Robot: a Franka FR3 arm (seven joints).
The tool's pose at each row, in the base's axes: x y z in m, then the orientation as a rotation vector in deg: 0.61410, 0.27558, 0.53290, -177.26, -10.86, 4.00; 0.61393, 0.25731, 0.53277, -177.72, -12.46, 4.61; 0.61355, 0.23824, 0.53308, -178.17, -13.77, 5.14; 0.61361, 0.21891, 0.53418, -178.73, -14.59, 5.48; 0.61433, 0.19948, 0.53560, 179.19, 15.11, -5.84; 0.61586, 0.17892, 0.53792, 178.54, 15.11, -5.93; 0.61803, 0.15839, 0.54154, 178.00, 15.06, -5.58; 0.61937, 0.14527, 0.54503, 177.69, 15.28, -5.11; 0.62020, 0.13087, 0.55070, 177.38, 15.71, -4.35; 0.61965, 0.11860, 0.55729, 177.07, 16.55, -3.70; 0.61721, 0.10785, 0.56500, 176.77, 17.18, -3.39; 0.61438, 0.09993, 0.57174, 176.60, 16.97, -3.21; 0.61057, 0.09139, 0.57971, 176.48, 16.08, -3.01; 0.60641, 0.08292, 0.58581, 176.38, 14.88, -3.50
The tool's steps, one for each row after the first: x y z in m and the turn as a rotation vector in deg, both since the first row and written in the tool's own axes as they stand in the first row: -0.00241, 0.01810, -0.00056, -0.57, -0.44, -0.99; -0.00514, 0.03695, -0.00159, -1.13, -0.82, -1.78; -0.00750, 0.05608, -0.00343, -1.76, -1.08, -2.26; -0.00924, 0.07538, -0.00563, -2.42, -1.34, -2.55; -0.01035, 0.09585, -0.00880, -3.06, -1.46, -2.57; -0.01087, 0.11631, -0.01331, -3.63, -1.28, -2.56; -0.01130, 0.12933, -0.01736, -3.95, -1.00, -2.71; -0.01249, 0.14346, -0.02361, -4.28, -0.55, -3.01; -0.01482, 0.15527, -0.03063, -4.56, -0.16, -3.57; -0.01889, 0.16530, -0.03863, -4.83, 0.01, -3.99; -0.02295, 0.17252, -0.04552, -5.02, 0.12, -3.86; -0.02812, 0.18018, -0.05363, -5.23, 0.24, -3.30; -0.03354, 0.18780, -0.05984, -5.39, -0.07, -2.52
